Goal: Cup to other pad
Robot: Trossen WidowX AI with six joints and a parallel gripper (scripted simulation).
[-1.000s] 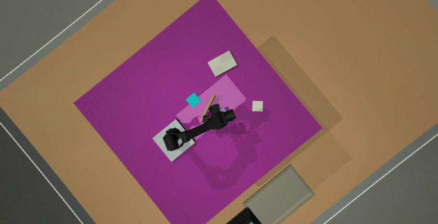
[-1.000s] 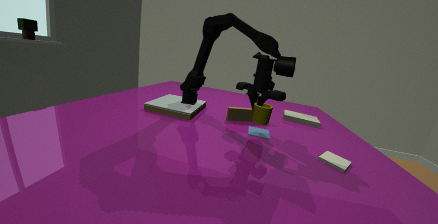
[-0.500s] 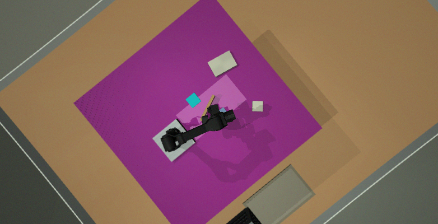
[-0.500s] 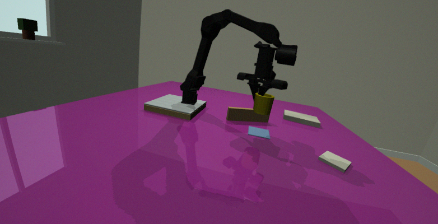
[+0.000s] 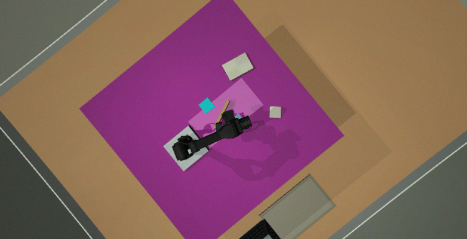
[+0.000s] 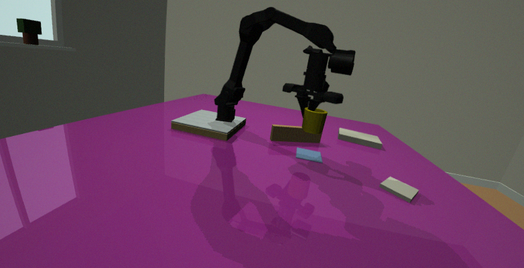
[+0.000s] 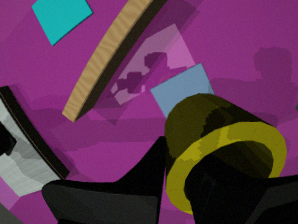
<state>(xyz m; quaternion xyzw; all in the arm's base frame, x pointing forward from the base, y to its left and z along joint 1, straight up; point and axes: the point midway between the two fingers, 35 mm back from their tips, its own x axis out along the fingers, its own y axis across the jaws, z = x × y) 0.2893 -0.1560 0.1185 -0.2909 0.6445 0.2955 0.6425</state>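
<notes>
Now: the cyan pad 210 mm to the left of my gripper tip, 120 mm below it and 30 mm behind it. Round my gripper tip: light-blue pad (120 mm below, 30 mm ahead, 20 mm to the right); then yellow cup (20 mm to the right, 20 mm ahead); then wooden plank (100 mm to the left, 100 mm below).
</notes>
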